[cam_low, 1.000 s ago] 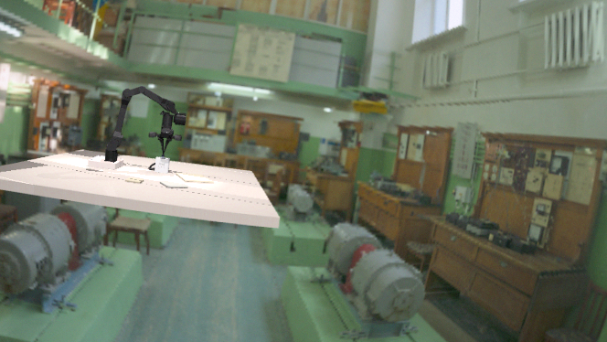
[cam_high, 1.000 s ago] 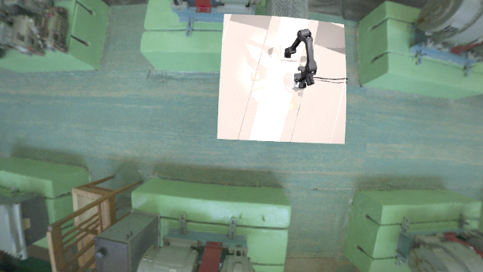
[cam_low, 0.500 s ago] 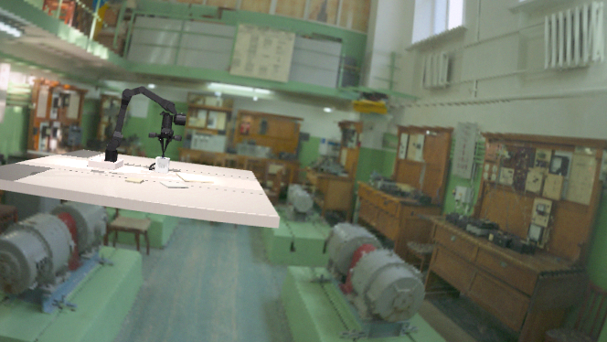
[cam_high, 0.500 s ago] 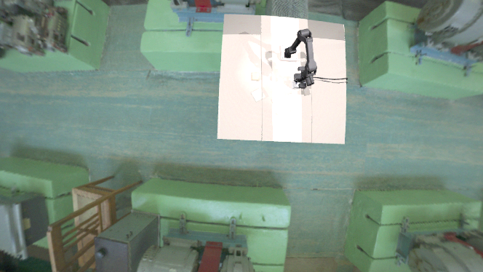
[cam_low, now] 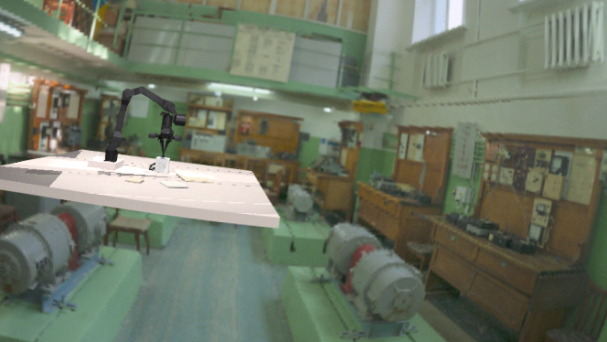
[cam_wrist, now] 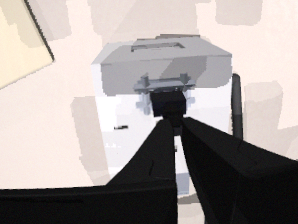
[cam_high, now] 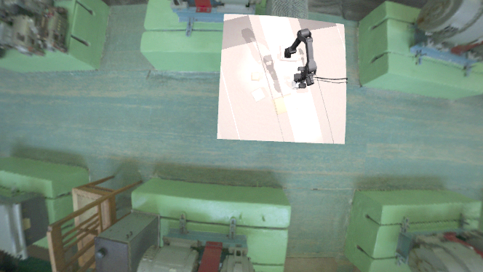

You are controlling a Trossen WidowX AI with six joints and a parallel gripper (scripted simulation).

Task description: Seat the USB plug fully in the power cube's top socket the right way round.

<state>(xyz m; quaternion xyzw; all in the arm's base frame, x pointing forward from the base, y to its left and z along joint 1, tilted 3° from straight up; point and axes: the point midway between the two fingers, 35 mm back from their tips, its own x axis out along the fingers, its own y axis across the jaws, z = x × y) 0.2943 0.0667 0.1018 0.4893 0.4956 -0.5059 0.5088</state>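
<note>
Right now the black USB plug is 20 mm below my gripper tip. Also, from my gripper tip: tile: 90 mm behind, 380 mm to the right, 100 mm below.
</note>
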